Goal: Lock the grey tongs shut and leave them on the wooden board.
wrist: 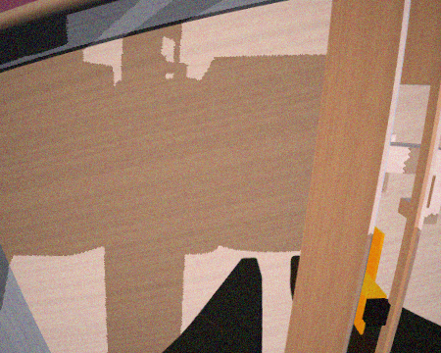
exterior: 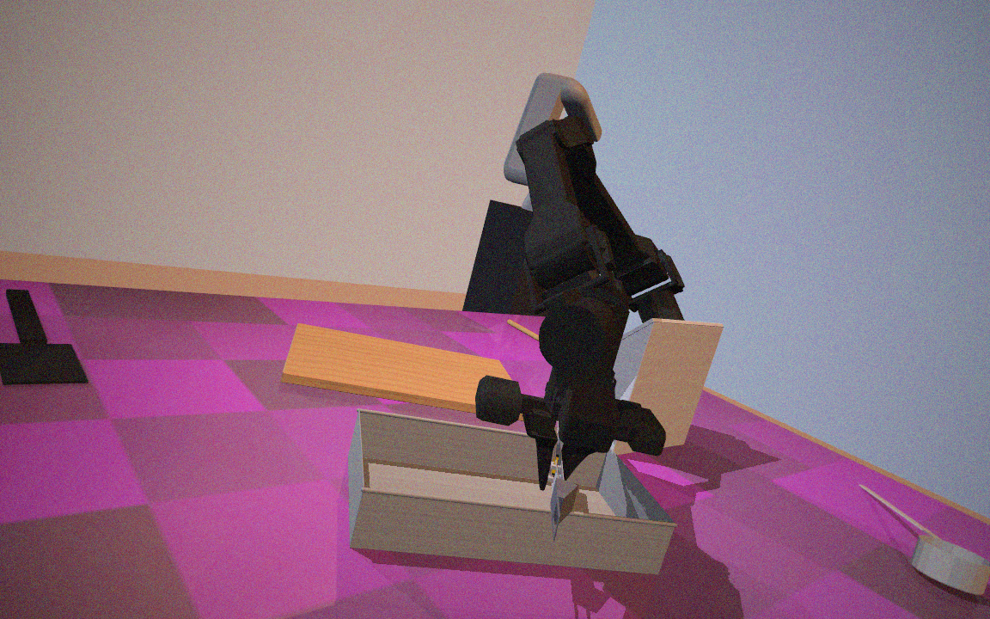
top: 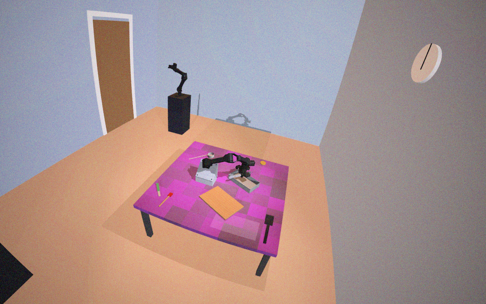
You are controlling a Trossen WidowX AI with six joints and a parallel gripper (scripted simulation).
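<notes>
My gripper tip is 2 cm short of the lock piece, 1 cm to the right of it and 4 cm below it. Round my gripper tip: wooden board 9 cm behind, 40 cm to the right, 3 cm below; then black spatula 38 cm ahead, 52 cm to the right, 4 cm below; then roasting tin 4 cm ahead, 3 cm to the right, 1 cm below.
</notes>
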